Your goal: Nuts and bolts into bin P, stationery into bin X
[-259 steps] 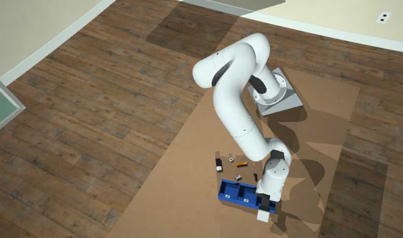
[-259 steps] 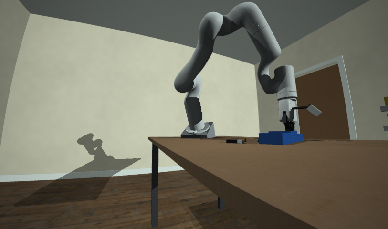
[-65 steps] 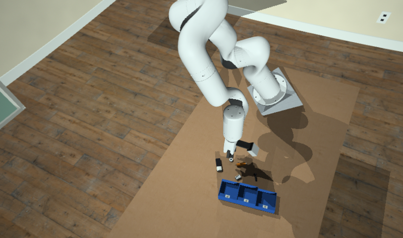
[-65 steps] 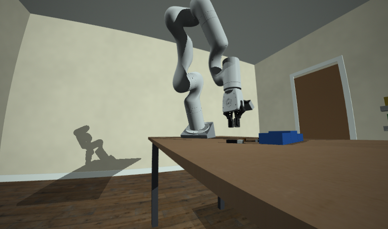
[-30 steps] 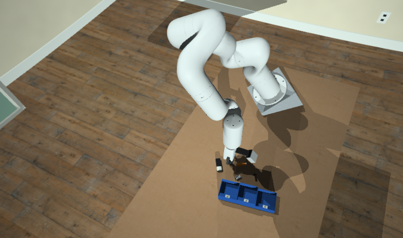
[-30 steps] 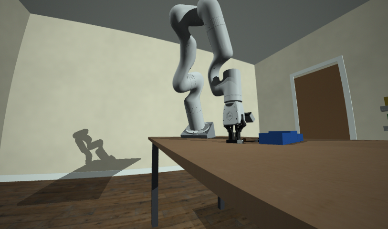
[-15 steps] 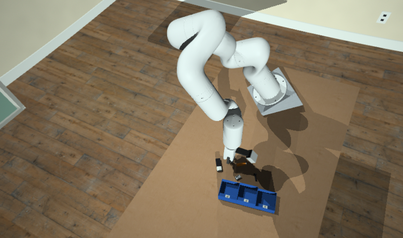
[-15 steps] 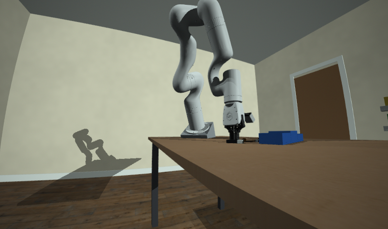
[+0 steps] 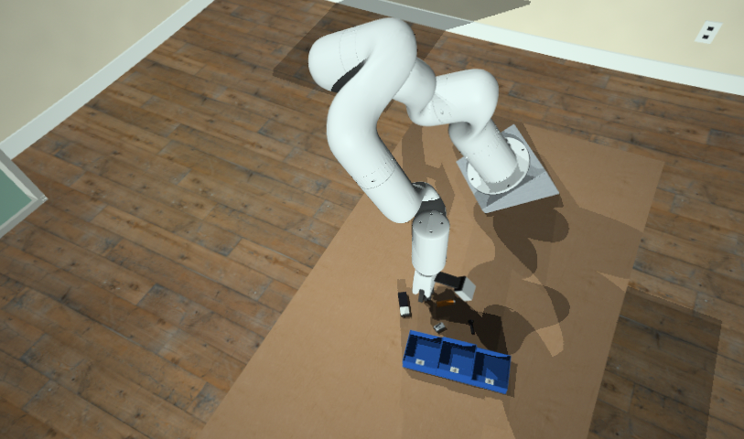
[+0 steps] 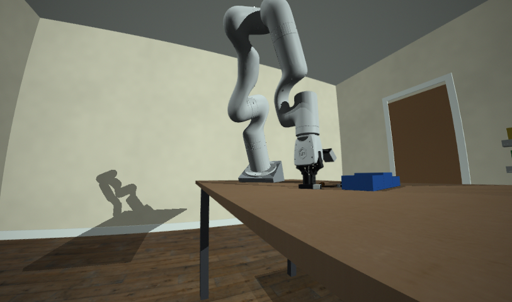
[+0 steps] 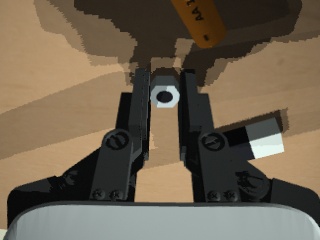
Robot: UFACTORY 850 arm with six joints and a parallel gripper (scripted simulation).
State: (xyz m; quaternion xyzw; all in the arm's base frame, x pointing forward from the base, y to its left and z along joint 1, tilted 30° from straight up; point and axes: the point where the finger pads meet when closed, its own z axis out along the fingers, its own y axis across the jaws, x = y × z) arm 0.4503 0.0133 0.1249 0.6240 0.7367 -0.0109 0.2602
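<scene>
Now: the orange cylinder 60 mm to the left of my hand and 20 mm below it. From my hand the other things lie so: black bolt (140 mm to the left, 30 mm ahead, 20 mm below); black-and-white block (60 mm ahead, 40 mm to the right, 20 mm below); nut (20 mm below).
</scene>
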